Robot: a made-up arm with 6 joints. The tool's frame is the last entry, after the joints. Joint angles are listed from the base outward.
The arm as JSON. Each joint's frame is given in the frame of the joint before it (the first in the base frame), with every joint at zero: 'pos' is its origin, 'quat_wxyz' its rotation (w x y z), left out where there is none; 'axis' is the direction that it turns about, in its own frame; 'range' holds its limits. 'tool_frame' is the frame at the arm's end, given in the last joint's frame.
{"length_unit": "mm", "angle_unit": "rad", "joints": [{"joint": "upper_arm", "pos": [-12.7, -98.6, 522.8], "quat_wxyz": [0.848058, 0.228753, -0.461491, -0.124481], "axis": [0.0, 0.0, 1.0], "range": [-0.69, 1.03]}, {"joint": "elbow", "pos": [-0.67, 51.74, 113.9], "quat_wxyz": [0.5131, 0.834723, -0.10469, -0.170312], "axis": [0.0, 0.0, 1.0], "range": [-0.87, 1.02]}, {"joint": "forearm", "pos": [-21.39, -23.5, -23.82], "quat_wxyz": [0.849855, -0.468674, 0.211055, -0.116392], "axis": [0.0, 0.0, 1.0], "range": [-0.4, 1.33]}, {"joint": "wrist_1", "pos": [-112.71, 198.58, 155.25], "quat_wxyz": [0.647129, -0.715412, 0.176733, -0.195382], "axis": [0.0, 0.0, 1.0], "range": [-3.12, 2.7]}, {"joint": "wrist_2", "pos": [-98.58, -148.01, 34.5], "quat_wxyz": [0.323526, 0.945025, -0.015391, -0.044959], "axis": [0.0, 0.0, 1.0], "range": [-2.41, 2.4]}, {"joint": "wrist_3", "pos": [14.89, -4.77, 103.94], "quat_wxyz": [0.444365, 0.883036, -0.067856, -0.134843], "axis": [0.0, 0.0, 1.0], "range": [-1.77, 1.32]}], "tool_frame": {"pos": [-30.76, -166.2, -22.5], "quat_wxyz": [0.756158, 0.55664, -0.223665, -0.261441]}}
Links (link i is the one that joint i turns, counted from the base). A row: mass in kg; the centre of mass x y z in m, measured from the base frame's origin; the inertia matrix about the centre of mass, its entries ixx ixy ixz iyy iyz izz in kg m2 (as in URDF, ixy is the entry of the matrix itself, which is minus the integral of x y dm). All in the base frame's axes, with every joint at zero. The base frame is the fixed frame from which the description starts. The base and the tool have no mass.
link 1: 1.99; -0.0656 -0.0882 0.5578; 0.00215 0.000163 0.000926 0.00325 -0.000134 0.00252
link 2: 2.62; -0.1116 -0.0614 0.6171; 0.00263 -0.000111 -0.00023 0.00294 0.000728 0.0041
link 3: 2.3; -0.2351 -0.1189 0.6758; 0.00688 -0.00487 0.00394 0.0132 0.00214 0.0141
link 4: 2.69; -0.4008 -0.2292 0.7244; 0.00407 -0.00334 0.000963 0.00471 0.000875 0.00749
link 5: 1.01; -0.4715 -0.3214 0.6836; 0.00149 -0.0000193 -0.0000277 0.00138 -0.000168 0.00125
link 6: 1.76; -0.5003 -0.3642 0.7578; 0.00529 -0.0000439 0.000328 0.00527 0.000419 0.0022
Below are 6 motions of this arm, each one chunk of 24 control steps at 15 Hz.
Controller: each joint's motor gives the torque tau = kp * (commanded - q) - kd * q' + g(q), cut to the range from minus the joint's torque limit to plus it. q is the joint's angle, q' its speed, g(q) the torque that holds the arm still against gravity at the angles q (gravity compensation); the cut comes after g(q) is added. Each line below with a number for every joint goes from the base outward.
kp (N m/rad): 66 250 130 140 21 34
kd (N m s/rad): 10 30 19 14 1.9 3.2
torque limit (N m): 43 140 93 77 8.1 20
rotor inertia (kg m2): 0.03 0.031 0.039 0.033 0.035 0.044
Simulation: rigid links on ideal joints. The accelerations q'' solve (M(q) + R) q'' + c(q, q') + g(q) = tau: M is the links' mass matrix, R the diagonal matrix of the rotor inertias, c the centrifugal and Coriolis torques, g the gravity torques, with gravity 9.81 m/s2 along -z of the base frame. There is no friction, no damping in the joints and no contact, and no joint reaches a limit. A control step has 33 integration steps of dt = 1/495 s. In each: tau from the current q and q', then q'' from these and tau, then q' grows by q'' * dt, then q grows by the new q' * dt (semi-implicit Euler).
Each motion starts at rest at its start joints. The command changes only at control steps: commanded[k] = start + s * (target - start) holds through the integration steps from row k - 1 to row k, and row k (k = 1, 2, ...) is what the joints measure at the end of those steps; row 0 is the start. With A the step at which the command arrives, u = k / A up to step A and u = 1 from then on. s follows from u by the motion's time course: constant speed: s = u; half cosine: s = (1 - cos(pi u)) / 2; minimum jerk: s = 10 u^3 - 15 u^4 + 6 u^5; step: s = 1 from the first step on.
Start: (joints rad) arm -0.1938 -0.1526 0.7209 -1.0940 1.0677 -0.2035
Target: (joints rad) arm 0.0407 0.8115 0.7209 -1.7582 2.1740 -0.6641
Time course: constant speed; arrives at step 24
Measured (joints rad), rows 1 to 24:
1: -0.1831 -0.1402 0.7166 -1.1036 1.0833 -0.2079
2: -0.1720 -0.1160 0.7140 -1.1219 1.1170 -0.2206
3: -0.1640 -0.0831 0.7139 -1.1463 1.1605 -0.2388
4: -0.1585 -0.0450 0.7155 -1.1739 1.2077 -0.2594
5: -0.1540 -0.0046 0.7175 -1.2027 1.2556 -0.2803
6: -0.1490 0.0364 0.7191 -1.2315 1.3031 -0.3007
7: -0.1429 0.0772 0.7201 -1.2600 1.3498 -0.3204
8: -0.1355 0.1176 0.7206 -1.2880 1.3961 -0.3397
9: -0.1269 0.1578 0.7209 -1.3158 1.4421 -0.3589
10: -0.1176 0.1979 0.7210 -1.3434 1.4882 -0.3780
11: -0.1079 0.2379 0.7212 -1.3709 1.5342 -0.3972
12: -0.0979 0.2779 0.7213 -1.3985 1.5804 -0.4164
13: -0.0878 0.3180 0.7215 -1.4261 1.6265 -0.4356
14: -0.0778 0.3581 0.7217 -1.4537 1.6726 -0.4548
15: -0.0677 0.3982 0.7218 -1.4813 1.7188 -0.4741
16: -0.0578 0.4384 0.7219 -1.5089 1.7649 -0.4933
17: -0.0478 0.4785 0.7219 -1.5366 1.8111 -0.5124
18: -0.0379 0.5187 0.7220 -1.5643 1.8572 -0.5316
19: -0.0280 0.5588 0.7220 -1.5919 1.9034 -0.5508
20: -0.0180 0.5989 0.7221 -1.6196 1.9495 -0.5700
21: -0.0081 0.6391 0.7221 -1.6472 1.9957 -0.5892
22: 0.0018 0.6792 0.7222 -1.6748 2.0419 -0.6084
23: 0.0118 0.7193 0.7222 -1.7025 2.0880 -0.6276
24: 0.0217 0.7595 0.7222 -1.7301 2.1342 -0.6467

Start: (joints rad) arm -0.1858 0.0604 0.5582 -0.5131 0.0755 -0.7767
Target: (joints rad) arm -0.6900 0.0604 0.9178 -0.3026 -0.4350 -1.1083
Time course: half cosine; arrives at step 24
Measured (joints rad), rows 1 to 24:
1: -0.1865 0.0603 0.5586 -0.5126 0.0744 -0.7773
2: -0.1891 0.0600 0.5603 -0.5109 0.0705 -0.7795
3: -0.1942 0.0596 0.5638 -0.5076 0.0627 -0.7840
4: -0.2026 0.0593 0.5698 -0.5029 0.0509 -0.7910
5: -0.2143 0.0590 0.5783 -0.4966 0.0353 -0.8006
6: -0.2294 0.0587 0.5894 -0.4889 0.0161 -0.8127
7: -0.2480 0.0587 0.6031 -0.4799 -0.0063 -0.8270
8: -0.2697 0.0587 0.6191 -0.4697 -0.0316 -0.8434
9: -0.2942 0.0588 0.6371 -0.4585 -0.0594 -0.8615
10: -0.3211 0.0589 0.6568 -0.4465 -0.0893 -0.8810
11: -0.3501 0.0591 0.6780 -0.4338 -0.1206 -0.9015
12: -0.3806 0.0593 0.7001 -0.4207 -0.1530 -0.9228
13: -0.4120 0.0596 0.7229 -0.4074 -0.1858 -0.9444
14: -0.4440 0.0599 0.7460 -0.3941 -0.2185 -0.9659
15: -0.4759 0.0601 0.7689 -0.3810 -0.2506 -0.9871
16: -0.5073 0.0605 0.7912 -0.3684 -0.2814 -1.0074
17: -0.5375 0.0608 0.8126 -0.3566 -0.3104 -1.0267
18: -0.5661 0.0611 0.8327 -0.3455 -0.3372 -1.0445
19: -0.5925 0.0613 0.8512 -0.3356 -0.3614 -1.0605
20: -0.6164 0.0616 0.8677 -0.3269 -0.3824 -1.0745
21: -0.6372 0.0619 0.8820 -0.3196 -0.3999 -1.0863
22: -0.6546 0.0621 0.8938 -0.3138 -0.4137 -1.0956
23: -0.6683 0.0623 0.9029 -0.3096 -0.4235 -1.1022
24: -0.6780 0.0624 0.9093 -0.3071 -0.4292 -1.1062

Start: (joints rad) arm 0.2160 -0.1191 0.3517 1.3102 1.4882 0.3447
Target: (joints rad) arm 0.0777 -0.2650 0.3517 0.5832 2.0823 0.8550
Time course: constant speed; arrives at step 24
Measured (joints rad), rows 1 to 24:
1: 0.2153 -0.1222 0.3512 1.2966 1.4980 0.3559
2: 0.2125 -0.1266 0.3509 1.2742 1.5171 0.3729
3: 0.2081 -0.1315 0.3509 1.2475 1.5405 0.3918
4: 0.2028 -0.1368 0.3511 1.2186 1.5654 0.4117
5: 0.1972 -0.1423 0.3513 1.1889 1.5905 0.4322
6: 0.1914 -0.1480 0.3514 1.1589 1.6156 0.4530
7: 0.1857 -0.1539 0.3515 1.1287 1.6404 0.4741
8: 0.1799 -0.1599 0.3516 1.0985 1.6652 0.4954
9: 0.1742 -0.1659 0.3516 1.0683 1.6899 0.5166
10: 0.1685 -0.1720 0.3516 1.0380 1.7147 0.5379
11: 0.1627 -0.1780 0.3516 1.0078 1.7394 0.5592
12: 0.1570 -0.1841 0.3516 0.9775 1.7641 0.5805
13: 0.1512 -0.1902 0.3516 0.9472 1.7889 0.6018
14: 0.1455 -0.1962 0.3516 0.9170 1.8136 0.6230
15: 0.1397 -0.2023 0.3516 0.8867 1.8384 0.6443
16: 0.1340 -0.2084 0.3516 0.8564 1.8631 0.6656
17: 0.1282 -0.2145 0.3516 0.8261 1.8879 0.6869
18: 0.1224 -0.2205 0.3516 0.7958 1.9126 0.7081
19: 0.1167 -0.2266 0.3516 0.7656 1.9374 0.7294
20: 0.1109 -0.2327 0.3516 0.7353 1.9621 0.7507
21: 0.1052 -0.2388 0.3516 0.7050 1.9869 0.7720
22: 0.0994 -0.2448 0.3516 0.6747 2.0116 0.7932
23: 0.0936 -0.2509 0.3516 0.6444 2.0364 0.8145
24: 0.0879 -0.2570 0.3516 0.6142 2.0611 0.8358

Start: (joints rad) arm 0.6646 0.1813 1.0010 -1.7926 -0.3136 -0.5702
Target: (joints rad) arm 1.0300 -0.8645 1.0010 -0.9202 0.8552 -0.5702
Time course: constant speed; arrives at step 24
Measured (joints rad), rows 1 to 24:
1: 0.6600 0.1670 1.0038 -1.7785 -0.2863 -0.5743
2: 0.6603 0.1399 1.0042 -1.7538 -0.2431 -0.5768
3: 0.6675 0.1045 1.0028 -1.7223 -0.1973 -0.5766
4: 0.6809 0.0643 1.0012 -1.6871 -0.1521 -0.5749
5: 0.6984 0.0217 1.0002 -1.6501 -0.1071 -0.5730
6: 0.7178 -0.0219 0.9997 -1.6125 -0.0615 -0.5715
7: 0.7374 -0.0658 0.9998 -1.5750 -0.0149 -0.5705
8: 0.7564 -0.1098 1.0001 -1.5378 0.0326 -0.5701
9: 0.7742 -0.1536 1.0003 -1.5011 0.0807 -0.5699
10: 0.7908 -0.1972 1.0005 -1.4646 0.1293 -0.5698
11: 0.8066 -0.2408 1.0005 -1.4283 0.1781 -0.5698
12: 0.8219 -0.2843 1.0005 -1.3921 0.2270 -0.5698
13: 0.8370 -0.3278 1.0004 -1.3559 0.2758 -0.5698
14: 0.8520 -0.3713 1.0004 -1.3197 0.3246 -0.5698
15: 0.8670 -0.4148 1.0004 -1.2834 0.3733 -0.5698
16: 0.8822 -0.4583 1.0004 -1.2471 0.4219 -0.5698
17: 0.8975 -0.5019 1.0005 -1.2108 0.4705 -0.5698
18: 0.9128 -0.5455 1.0005 -1.1744 0.5191 -0.5697
19: 0.9281 -0.5891 1.0006 -1.1380 0.5677 -0.5697
20: 0.9434 -0.6328 1.0006 -1.1017 0.6164 -0.5697
21: 0.9587 -0.6764 1.0007 -1.0653 0.6650 -0.5696
22: 0.9740 -0.7200 1.0007 -1.0289 0.7136 -0.5696
23: 0.9893 -0.7636 1.0008 -0.9926 0.7623 -0.5696
24: 1.0046 -0.8073 1.0008 -0.9562 0.8109 -0.5696

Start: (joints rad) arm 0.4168 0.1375 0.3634 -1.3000 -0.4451 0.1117
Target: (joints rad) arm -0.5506 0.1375 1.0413 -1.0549 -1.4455 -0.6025
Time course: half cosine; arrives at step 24
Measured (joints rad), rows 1 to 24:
1: 0.4155 0.1373 0.3643 -1.2994 -0.4472 0.1103
2: 0.4105 0.1368 0.3676 -1.2972 -0.4547 0.1054
3: 0.4004 0.1362 0.3747 -1.2934 -0.4696 0.0955
4: 0.3841 0.1356 0.3862 -1.2878 -0.4923 0.0802
5: 0.3613 0.1352 0.4025 -1.2805 -0.5225 0.0595
6: 0.3319 0.1349 0.4237 -1.2715 -0.5598 0.0334
7: 0.2963 0.1348 0.4495 -1.2609 -0.6036 0.0026
8: 0.2548 0.1347 0.4795 -1.2490 -0.6532 -0.0325
9: 0.2081 0.1348 0.5134 -1.2358 -0.7079 -0.0713
10: 0.1568 0.1349 0.5505 -1.2217 -0.7665 -0.1131
11: 0.1018 0.1352 0.5902 -1.2068 -0.8283 -0.1573
12: 0.0439 0.1355 0.6318 -1.1915 -0.8919 -0.2030
13: -0.0160 0.1359 0.6746 -1.1760 -0.9565 -0.2494
14: -0.0770 0.1364 0.7179 -1.1605 -1.0208 -0.2958
15: -0.1381 0.1369 0.7610 -1.1454 -1.0837 -0.3414
16: -0.1982 0.1375 0.8030 -1.1309 -1.1442 -0.3853
17: -0.2563 0.1382 0.8432 -1.1173 -1.2013 -0.4268
18: -0.3114 0.1388 0.8810 -1.1047 -1.2540 -0.4651
19: -0.3626 0.1395 0.9157 -1.0935 -1.3015 -0.4996
20: -0.4089 0.1401 0.9467 -1.0836 -1.3428 -0.5297
21: -0.4494 0.1406 0.9734 -1.0754 -1.3774 -0.5549
22: -0.4833 0.1410 0.9956 -1.0688 -1.4046 -0.5748
23: -0.5100 0.1413 1.0127 -1.0641 -1.4240 -0.5891
24: -0.5290 0.1416 1.0245 -1.0613 -1.4353 -0.5975

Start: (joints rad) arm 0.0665 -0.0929 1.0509 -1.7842 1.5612 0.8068
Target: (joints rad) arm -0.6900 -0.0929 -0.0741 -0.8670 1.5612 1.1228
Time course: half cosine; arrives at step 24
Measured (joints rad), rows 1 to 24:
1: 0.0658 -0.0927 1.0498 -1.7823 1.5614 0.8073
2: 0.0630 -0.0923 1.0451 -1.7754 1.5619 0.8094
3: 0.0567 -0.0918 1.0345 -1.7622 1.5620 0.8139
4: 0.0458 -0.0914 1.0165 -1.7422 1.5618 0.8211
5: 0.0296 -0.0912 0.9905 -1.7153 1.5614 0.8308
6: 0.0078 -0.0910 0.9563 -1.6820 1.5610 0.8429
7: -0.0197 -0.0908 0.9144 -1.6428 1.5606 0.8571
8: -0.0524 -0.0906 0.8653 -1.5983 1.5604 0.8732
9: -0.0901 -0.0902 0.8098 -1.5494 1.5604 0.8907
10: -0.1320 -0.0898 0.7486 -1.4967 1.5607 0.9095
11: -0.1776 -0.0893 0.6829 -1.4413 1.5611 0.9291
12: -0.2259 -0.0888 0.6136 -1.3842 1.5618 0.9492
13: -0.2761 -0.0884 0.5419 -1.3262 1.5627 0.9694
14: -0.3268 -0.0880 0.4689 -1.2682 1.5636 0.9894
15: -0.3771 -0.0879 0.3961 -1.2113 1.5645 1.0088
16: -0.4258 -0.0882 0.3246 -1.1561 1.5651 1.0274
17: -0.4717 -0.0888 0.2558 -1.1036 1.5652 1.0452
18: -0.5142 -0.0899 0.1910 -1.0545 1.5647 1.0617
19: -0.5526 -0.0914 0.1314 -1.0097 1.5636 1.0768
20: -0.5865 -0.0931 0.0781 -0.9700 1.5621 1.0902
21: -0.6156 -0.0948 0.0319 -0.9363 1.5604 1.1017
22: -0.6398 -0.0965 -0.0063 -0.9092 1.5586 1.1108
23: -0.6585 -0.0979 -0.0359 -0.8892 1.5569 1.1176
24: -0.6717 -0.0991 -0.0564 -0.8768 1.5555 1.1216

